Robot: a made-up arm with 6 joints. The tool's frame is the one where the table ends. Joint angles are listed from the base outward.
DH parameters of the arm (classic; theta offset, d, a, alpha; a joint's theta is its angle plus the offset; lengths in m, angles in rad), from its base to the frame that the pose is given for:
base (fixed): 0.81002 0 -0.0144 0
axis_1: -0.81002 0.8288 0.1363 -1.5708
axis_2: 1.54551 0 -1.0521 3.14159
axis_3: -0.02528 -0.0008 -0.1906 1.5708
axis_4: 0 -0.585 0.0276 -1.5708
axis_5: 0 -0.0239 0.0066 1.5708
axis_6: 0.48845 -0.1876 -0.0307 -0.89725
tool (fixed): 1.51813 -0.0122 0 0
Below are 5 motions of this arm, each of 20 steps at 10 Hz.
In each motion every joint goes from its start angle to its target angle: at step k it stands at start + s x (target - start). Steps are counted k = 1, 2, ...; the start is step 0. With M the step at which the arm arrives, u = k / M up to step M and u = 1 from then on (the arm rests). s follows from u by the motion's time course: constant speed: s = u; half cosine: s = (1 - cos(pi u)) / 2; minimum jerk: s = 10 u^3 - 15 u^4 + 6 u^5.
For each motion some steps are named. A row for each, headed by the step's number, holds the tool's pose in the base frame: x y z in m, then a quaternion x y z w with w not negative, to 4 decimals.
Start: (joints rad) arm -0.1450 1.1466 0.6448 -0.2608 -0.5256 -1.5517
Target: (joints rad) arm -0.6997 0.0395 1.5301 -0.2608 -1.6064 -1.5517
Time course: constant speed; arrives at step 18
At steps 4, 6, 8, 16, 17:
4: 1.6235 -0.4166 1.5046 0.7418 0.0192 -0.6688 0.0449
6: 1.4832 -0.4732 1.7417 0.7737 -0.0053 -0.6317 0.0476
8: 1.3057 -0.4997 1.9554 0.8016 -0.0340 -0.5944 0.0546
16: 0.4150 -0.2516 2.4546 0.8648 -0.1893 -0.4507 0.1147
17: 0.3051 -0.1832 2.4688 0.8667 -0.2127 -0.4337 0.1245

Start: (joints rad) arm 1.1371 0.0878 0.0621 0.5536 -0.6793 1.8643
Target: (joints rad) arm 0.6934 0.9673 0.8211 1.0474 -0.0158 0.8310
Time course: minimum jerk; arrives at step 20
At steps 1, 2, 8, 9, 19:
1: 0.4303 0.7977 1.8796 -0.4872 -0.2356 0.6180 0.5703
2: 0.4362 0.8032 1.8792 -0.4861 -0.2364 0.6158 0.5732
8: 0.7089 0.9977 1.8249 -0.4290 -0.2760 0.5307 0.6769
9: 0.7944 1.0398 1.7954 -0.4088 -0.2881 0.5095 0.7002
19: 1.3587 1.1216 1.4562 -0.2478 -0.3483 0.4233 0.7988

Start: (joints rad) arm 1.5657 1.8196 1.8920 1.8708 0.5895 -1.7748
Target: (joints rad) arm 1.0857 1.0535 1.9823 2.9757 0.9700 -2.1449
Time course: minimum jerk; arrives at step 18
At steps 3, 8, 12, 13, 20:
3: -0.0567 1.8783 0.8615 0.4203 0.2614 0.6406 0.5870
8: 0.2563 1.7721 1.3142 0.3715 0.0854 0.6618 0.6455
12: 0.5295 1.4723 1.7580 0.2947 -0.1057 0.5838 0.7491
13: 0.5669 1.3964 1.8346 0.2802 -0.1402 0.5559 0.7700
20: 0.6186 1.2469 1.9648 0.2557 -0.1999 0.4952 0.8058

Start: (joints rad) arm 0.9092 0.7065 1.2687 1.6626 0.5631 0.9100
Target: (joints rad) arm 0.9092 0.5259 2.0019 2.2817 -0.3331 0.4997
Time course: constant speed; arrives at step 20
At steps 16, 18, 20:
16: 0.4925 0.5079 2.5294 -0.3455 -0.8015 -0.1070 0.4762
18: 0.4389 0.4175 2.5392 -0.3196 -0.7944 -0.1854 0.4821
20: 0.3830 0.3272 2.5382 -0.2877 -0.7838 -0.2635 0.4832

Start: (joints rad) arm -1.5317 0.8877 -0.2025 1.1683 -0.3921 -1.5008
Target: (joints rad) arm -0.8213 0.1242 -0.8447 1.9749 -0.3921 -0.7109
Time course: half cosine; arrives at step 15
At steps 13, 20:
13: 0.5027 -0.7203 1.3403 -0.1258 0.1480 -0.5039 0.8416
20: 0.5035 -0.6824 1.3485 -0.1503 0.1518 -0.4680 0.8575

